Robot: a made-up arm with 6 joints.
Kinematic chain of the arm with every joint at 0, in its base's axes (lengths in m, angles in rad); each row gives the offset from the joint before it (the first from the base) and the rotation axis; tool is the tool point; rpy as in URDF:
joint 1: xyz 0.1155 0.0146 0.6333 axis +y
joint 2: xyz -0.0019 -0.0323 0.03 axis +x
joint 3: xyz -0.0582 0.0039 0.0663 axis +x
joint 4: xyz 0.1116 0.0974 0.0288 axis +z
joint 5: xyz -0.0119 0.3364 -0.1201 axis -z
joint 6: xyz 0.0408 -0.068 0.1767 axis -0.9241 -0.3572 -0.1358
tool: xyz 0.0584 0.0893 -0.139 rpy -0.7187 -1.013 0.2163
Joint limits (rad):
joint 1: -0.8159..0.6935
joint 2: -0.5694..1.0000
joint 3: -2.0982..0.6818
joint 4: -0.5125..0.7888
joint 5: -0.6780..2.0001
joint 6: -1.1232..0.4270
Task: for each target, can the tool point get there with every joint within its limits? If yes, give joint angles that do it. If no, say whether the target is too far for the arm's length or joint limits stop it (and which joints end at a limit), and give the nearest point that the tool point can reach.
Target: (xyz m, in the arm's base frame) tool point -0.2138 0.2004 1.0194
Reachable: yes | joints -0.2616 0.6892 0.2180 0.6761 -0.3238 -0.7492
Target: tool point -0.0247 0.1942 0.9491
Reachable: yes | joints -0.5289 0.8081 0.0925 0.2576 1.3325 -0.2148
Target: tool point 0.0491 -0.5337 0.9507
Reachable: no: joint limits stop it (at a limit: joint 1, joint 2, joint 3, joint 4, joint 5) | nearest point -0.0624 -0.3937 0.7036 | short by 0.305 m
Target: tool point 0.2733 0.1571 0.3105
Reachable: yes | joints 0.0299 0.2183 -1.2318 -0.0592 -0.2059 0.1574
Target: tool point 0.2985 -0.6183 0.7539
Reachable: no: joint limits stop it (at a limit: joint 1, joint 2, joint 3, joint 5) | nearest point 0.3028 -0.4459 0.6943 | short by 0.183 m
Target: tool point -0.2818 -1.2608 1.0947
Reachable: no: too far | nearest point -0.0697 -0.4054 0.6820 | short by 0.973 m
